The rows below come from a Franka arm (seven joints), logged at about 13 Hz.
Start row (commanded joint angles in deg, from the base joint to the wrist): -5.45, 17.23, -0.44, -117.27, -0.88, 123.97, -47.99
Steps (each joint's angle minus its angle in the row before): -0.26, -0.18, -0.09, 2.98, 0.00, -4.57, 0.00; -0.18, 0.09, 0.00, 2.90, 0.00, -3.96, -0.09; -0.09, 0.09, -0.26, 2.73, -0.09, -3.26, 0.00; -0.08, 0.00, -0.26, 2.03, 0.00, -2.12, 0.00; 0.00, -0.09, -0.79, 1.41, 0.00, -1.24, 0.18; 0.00, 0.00, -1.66, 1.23, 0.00, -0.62, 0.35; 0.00, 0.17, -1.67, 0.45, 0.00, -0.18, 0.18; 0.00, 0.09, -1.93, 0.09, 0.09, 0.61, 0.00
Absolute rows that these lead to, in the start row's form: -5.71, 17.05, -0.53, -114.29, -0.88, 119.40, -47.99; -5.89, 17.14, -0.53, -111.39, -0.88, 115.44, -48.08; -5.98, 17.23, -0.79, -108.66, -0.97, 112.18, -48.08; -6.06, 17.23, -1.05, -106.63, -0.97, 110.06, -48.08; -6.06, 17.14, -1.84, -105.22, -0.97, 108.82, -47.90; -6.06, 17.14, -3.50, -103.99, -0.97, 108.20, -47.55; -6.06, 17.31, -5.17, -103.54, -0.97, 108.02, -47.37; -6.06, 17.40, -7.10, -103.45, -0.88, 108.63, -47.37
